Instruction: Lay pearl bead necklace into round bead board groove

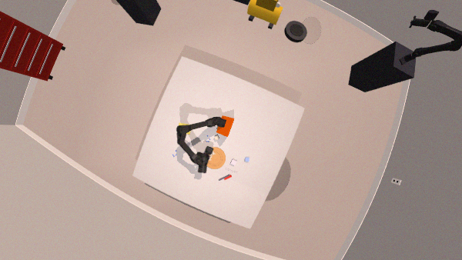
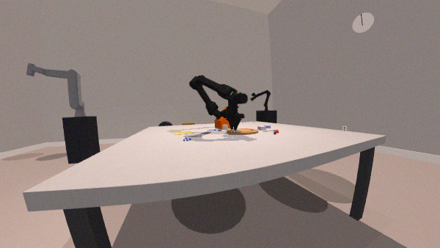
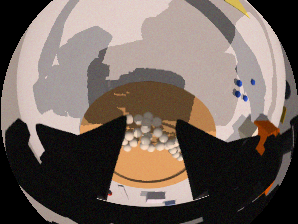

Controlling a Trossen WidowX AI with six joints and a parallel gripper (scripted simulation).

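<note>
My gripper tip is now 60 mm to the right of the round tan bead board and 10 mm above it. Round my gripper tip: tool 140 mm ahead, 220 mm to the left, 10 mm below; yellow pad 170 mm behind, 290 mm to the right, 20 mm below; white square 10 mm behind, 240 mm to the left, 10 mm below.
</note>
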